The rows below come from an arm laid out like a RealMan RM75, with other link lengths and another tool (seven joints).
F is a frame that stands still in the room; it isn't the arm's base.
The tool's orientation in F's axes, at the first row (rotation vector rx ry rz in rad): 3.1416, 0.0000, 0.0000
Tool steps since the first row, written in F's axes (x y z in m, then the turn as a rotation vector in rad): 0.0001, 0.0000, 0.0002, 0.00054, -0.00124, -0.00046; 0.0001, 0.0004, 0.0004, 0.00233, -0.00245, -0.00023; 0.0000, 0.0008, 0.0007, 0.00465, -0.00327, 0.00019; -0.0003, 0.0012, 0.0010, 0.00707, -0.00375, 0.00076; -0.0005, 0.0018, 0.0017, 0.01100, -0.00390, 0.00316; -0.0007, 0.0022, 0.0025, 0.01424, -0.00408, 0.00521; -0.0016, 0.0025, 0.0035, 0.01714, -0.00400, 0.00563; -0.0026, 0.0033, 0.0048, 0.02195, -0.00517, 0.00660; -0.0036, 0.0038, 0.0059, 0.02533, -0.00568, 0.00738; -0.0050, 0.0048, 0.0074, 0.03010, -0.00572, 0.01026; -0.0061, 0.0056, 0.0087, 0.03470, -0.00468, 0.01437
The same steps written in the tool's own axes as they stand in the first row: 0.0001, 0.0000, -0.0002, 0.00054, 0.00124, 0.00046; 0.0001, -0.0004, -0.0004, 0.00233, 0.00245, 0.00023; 0.0000, -0.0008, -0.0007, 0.00465, 0.00327, -0.00019; -0.0003, -0.0012, -0.0010, 0.00707, 0.00375, -0.00076; -0.0005, -0.0018, -0.0017, 0.01100, 0.00390, -0.00316; -0.0007, -0.0022, -0.0025, 0.01424, 0.00408, -0.00521; -0.0016, -0.0025, -0.0035, 0.01714, 0.00400, -0.00563; -0.0026, -0.0033, -0.0048, 0.02195, 0.00517, -0.00660; -0.0036, -0.0038, -0.0059, 0.02533, 0.00568, -0.00738; -0.0050, -0.0048, -0.0074, 0.03010, 0.00572, -0.01026; -0.0061, -0.0056, -0.0087, 0.03470, 0.00468, -0.01437
